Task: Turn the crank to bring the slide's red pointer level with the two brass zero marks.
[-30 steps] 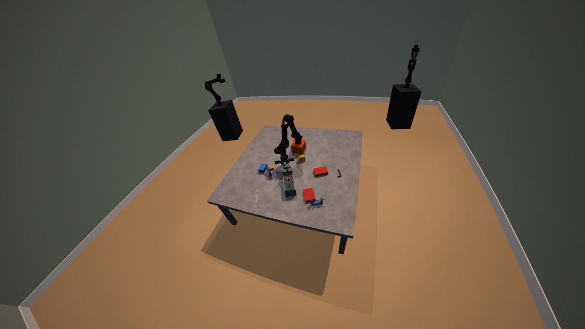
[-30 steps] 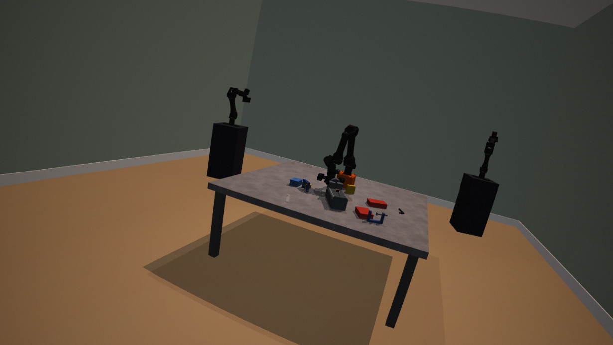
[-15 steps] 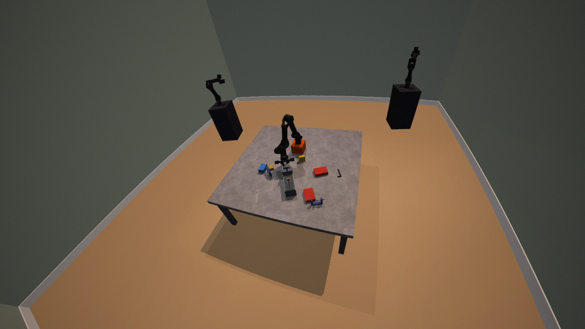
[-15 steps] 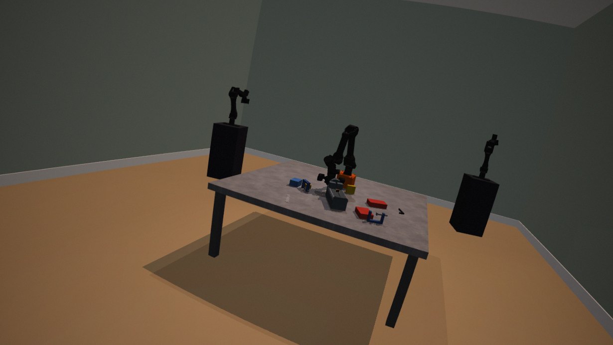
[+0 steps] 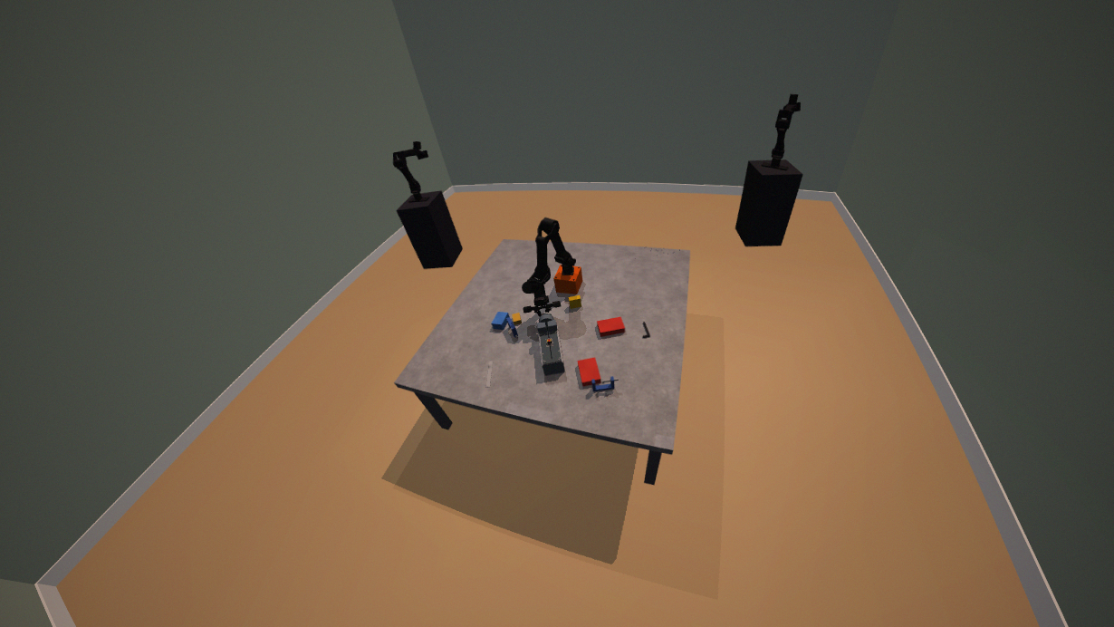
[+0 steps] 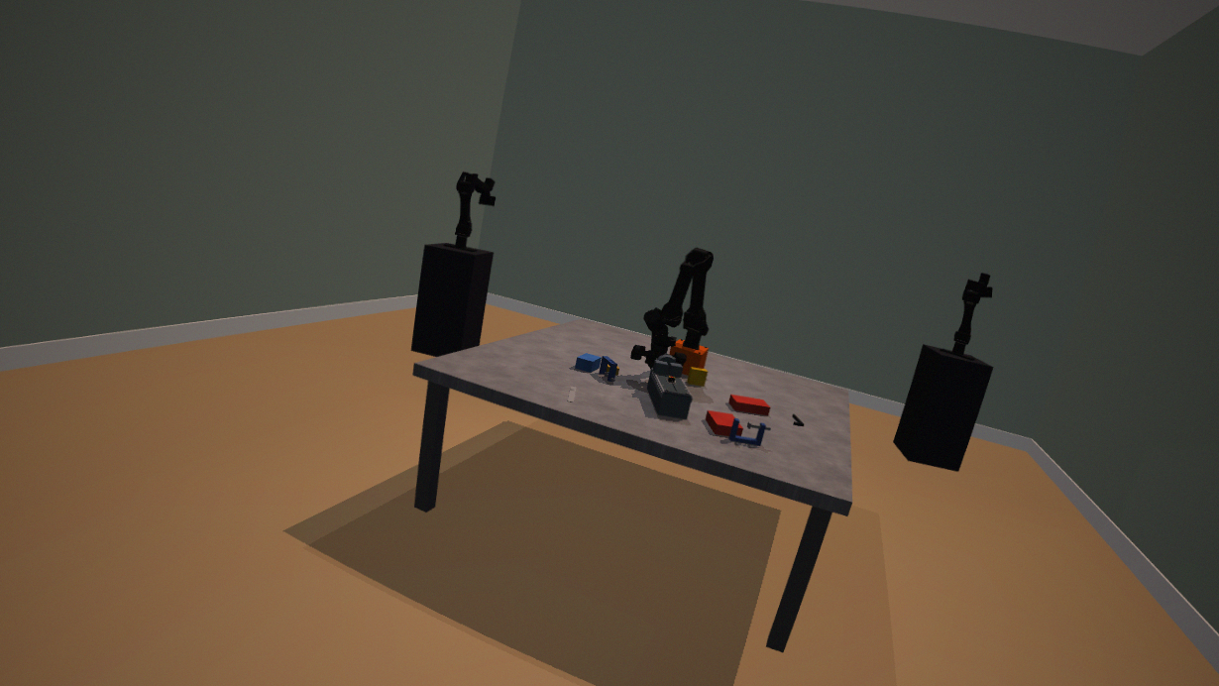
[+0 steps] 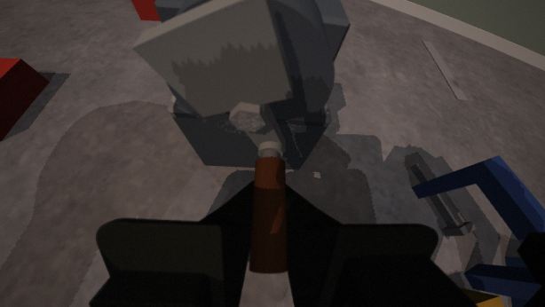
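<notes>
The brown crank handle is 30 mm above my gripper tip and 20 mm behind it. Round my gripper tip: yellow cube 170 mm behind, 140 mm to the left, 10 mm below; red pointer 160 mm ahead, 50 mm to the left, 50 mm above; blue block 250 mm to the right, 50 mm behind, 20 mm below.
</notes>
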